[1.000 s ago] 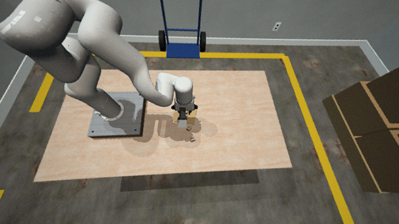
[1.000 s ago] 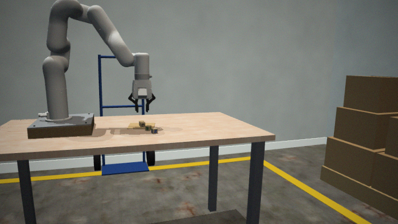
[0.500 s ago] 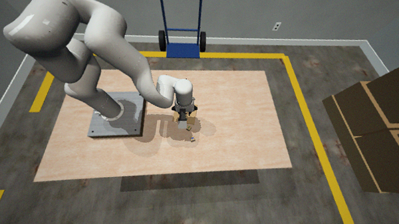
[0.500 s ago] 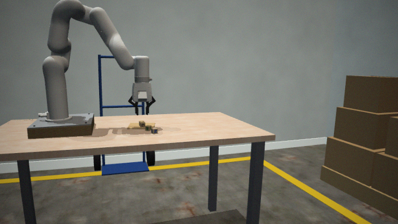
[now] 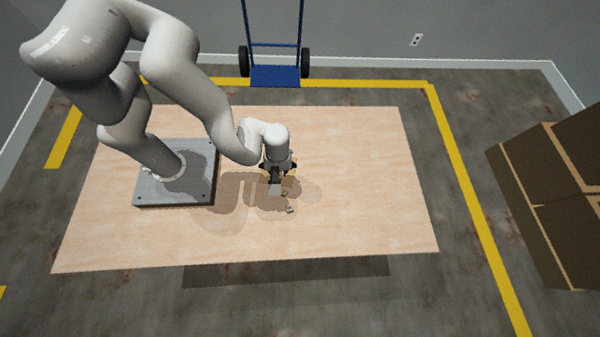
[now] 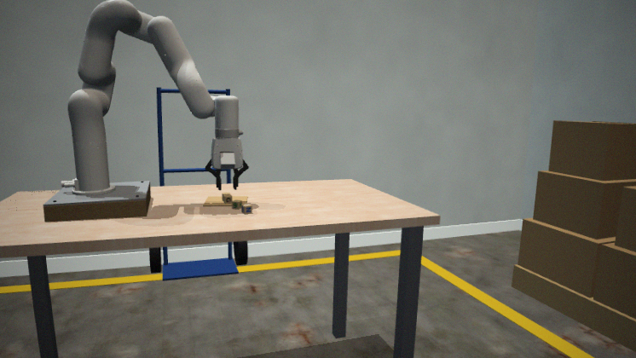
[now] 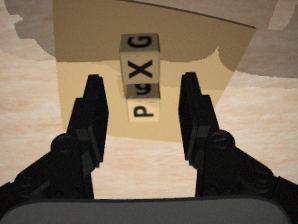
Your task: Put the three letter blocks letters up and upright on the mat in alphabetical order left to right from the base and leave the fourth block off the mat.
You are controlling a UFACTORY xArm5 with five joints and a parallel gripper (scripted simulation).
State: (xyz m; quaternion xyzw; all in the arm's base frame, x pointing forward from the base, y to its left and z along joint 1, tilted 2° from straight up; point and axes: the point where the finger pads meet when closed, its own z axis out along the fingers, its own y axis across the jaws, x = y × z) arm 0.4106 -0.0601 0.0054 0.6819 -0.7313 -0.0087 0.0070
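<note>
Now: the block 5 cm below my hand. The rest, counted from my hand: tan mat: 4 cm to the left, 7 cm below.
</note>
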